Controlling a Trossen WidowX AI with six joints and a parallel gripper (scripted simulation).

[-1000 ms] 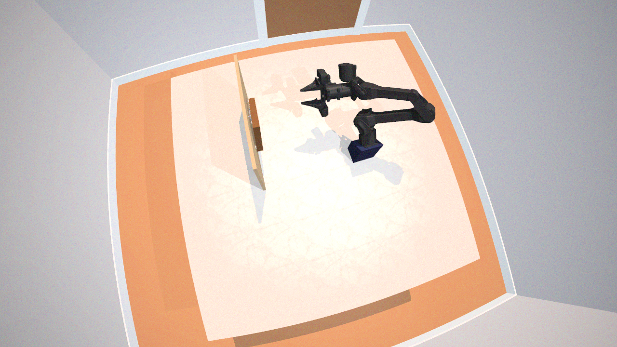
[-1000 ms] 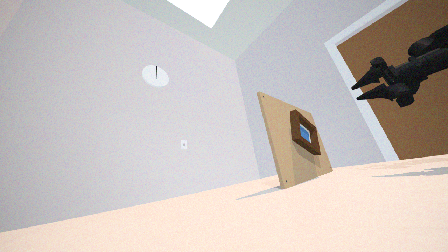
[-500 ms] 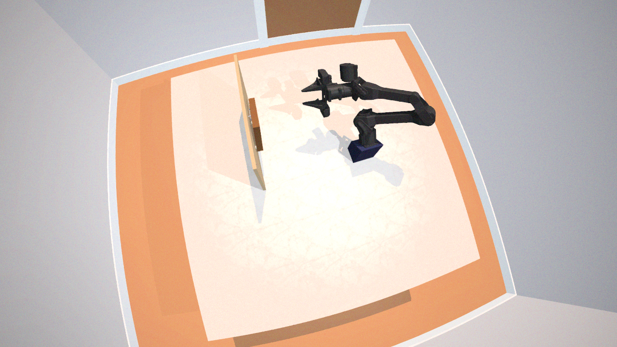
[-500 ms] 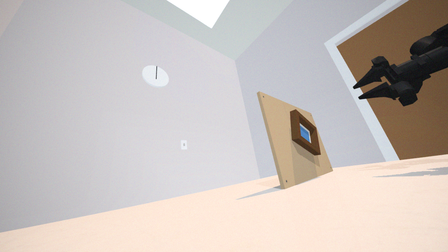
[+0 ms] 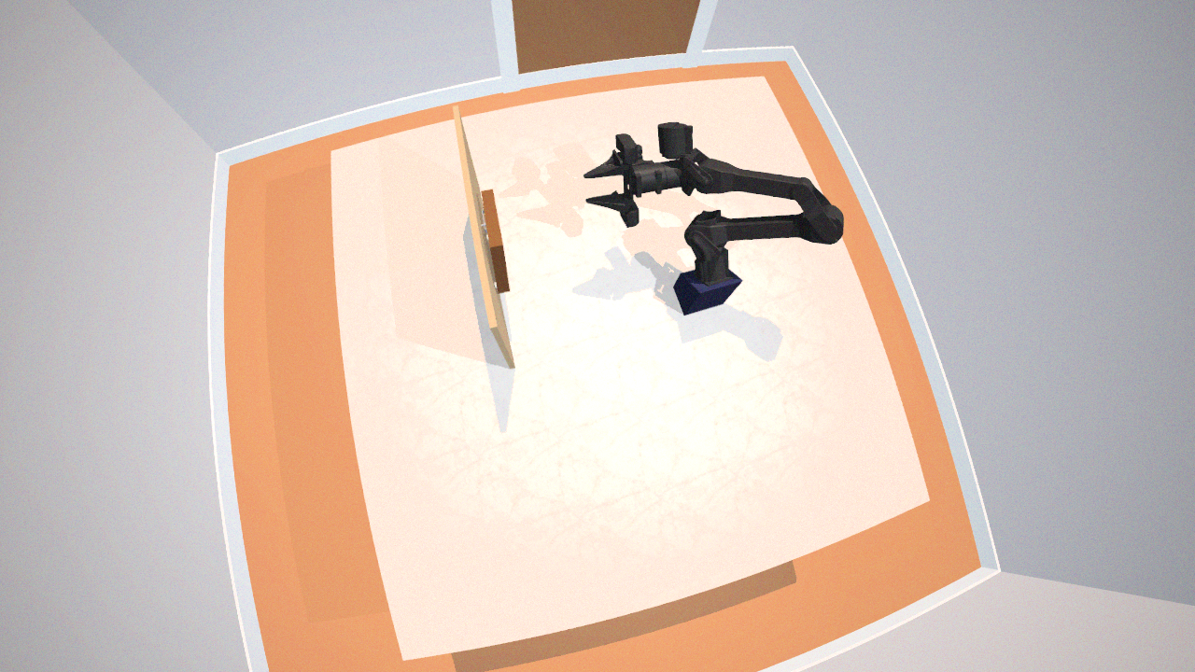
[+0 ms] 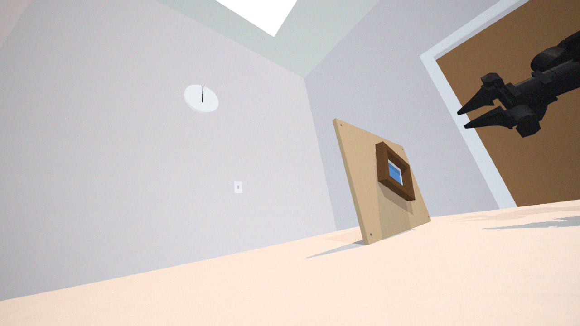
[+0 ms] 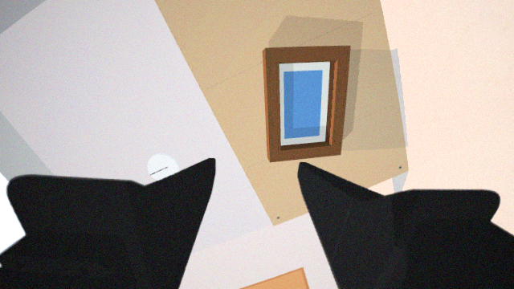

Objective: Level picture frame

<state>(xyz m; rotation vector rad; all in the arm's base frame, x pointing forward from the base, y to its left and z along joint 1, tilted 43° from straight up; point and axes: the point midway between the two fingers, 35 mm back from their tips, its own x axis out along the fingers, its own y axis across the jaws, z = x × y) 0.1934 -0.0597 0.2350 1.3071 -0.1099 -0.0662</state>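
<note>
Now: the brown wooden picture frame 20 cm ahead of my gripper tip and 9 cm below it. Also, from my gripper tip: tan wall board: 21 cm ahead, 1 cm to the right, 10 cm below.
</note>
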